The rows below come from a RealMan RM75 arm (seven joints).
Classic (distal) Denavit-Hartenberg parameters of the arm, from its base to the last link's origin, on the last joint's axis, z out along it. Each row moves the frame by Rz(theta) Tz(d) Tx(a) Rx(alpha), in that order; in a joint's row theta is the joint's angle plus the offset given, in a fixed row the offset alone. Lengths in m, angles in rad.
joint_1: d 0.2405  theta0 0  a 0  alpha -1.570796
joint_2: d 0  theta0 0  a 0  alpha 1.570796
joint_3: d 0.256  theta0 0  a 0  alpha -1.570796
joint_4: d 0  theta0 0  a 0  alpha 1.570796
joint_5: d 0.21  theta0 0  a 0  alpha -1.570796
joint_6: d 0  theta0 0  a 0  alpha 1.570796
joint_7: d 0.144  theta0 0  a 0  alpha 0
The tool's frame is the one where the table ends.
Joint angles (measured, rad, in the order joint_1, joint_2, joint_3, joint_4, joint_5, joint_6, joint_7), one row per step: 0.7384, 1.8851, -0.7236, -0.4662, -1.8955, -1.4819, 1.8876; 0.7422, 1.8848, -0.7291, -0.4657, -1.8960, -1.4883, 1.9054; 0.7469, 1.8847, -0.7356, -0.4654, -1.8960, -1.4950, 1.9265; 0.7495, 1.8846, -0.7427, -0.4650, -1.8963, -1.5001, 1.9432; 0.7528, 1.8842, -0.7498, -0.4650, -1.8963, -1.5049, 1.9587; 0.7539, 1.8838, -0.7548, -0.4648, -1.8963, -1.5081, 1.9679; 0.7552, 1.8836, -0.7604, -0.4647, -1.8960, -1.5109, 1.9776; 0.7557, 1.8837, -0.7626, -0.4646, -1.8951, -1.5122, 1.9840; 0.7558, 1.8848, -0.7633, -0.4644, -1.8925, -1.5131, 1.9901; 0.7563, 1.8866, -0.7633, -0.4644, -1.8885, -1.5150, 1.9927; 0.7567, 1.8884, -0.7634, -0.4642, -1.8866, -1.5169, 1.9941
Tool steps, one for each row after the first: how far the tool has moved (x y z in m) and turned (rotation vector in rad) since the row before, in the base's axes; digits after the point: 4 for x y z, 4 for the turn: -0.0019, -0.0003, -0.0008, -0.0161, 0.0053, -0.0064; -0.0023, -0.0002, -0.0010, -0.0181, 0.0062, -0.0077; -0.0013, -0.0005, -0.0011, -0.0158, 0.0031, -0.0070; -0.0016, -0.0003, -0.0008, -0.0145, 0.0023, -0.0052; -0.0006, -0.0005, -0.0006, -0.0094, 0.0009, -0.0037; -0.0007, -0.0004, -0.0007, -0.0097, 0.0008, -0.0039; -0.0004, -0.0002, -0.0003, -0.0048, 0.0020, -0.0037; -0.0005, -0.0002, -0.0004, -0.0033, 0.0050, -0.0045; -0.0010, -0.0001, -0.0005, -0.0018, 0.0064, -0.0006; -0.0007, -0.0003, -0.0007, -0.0025, 0.0042, 0.0001
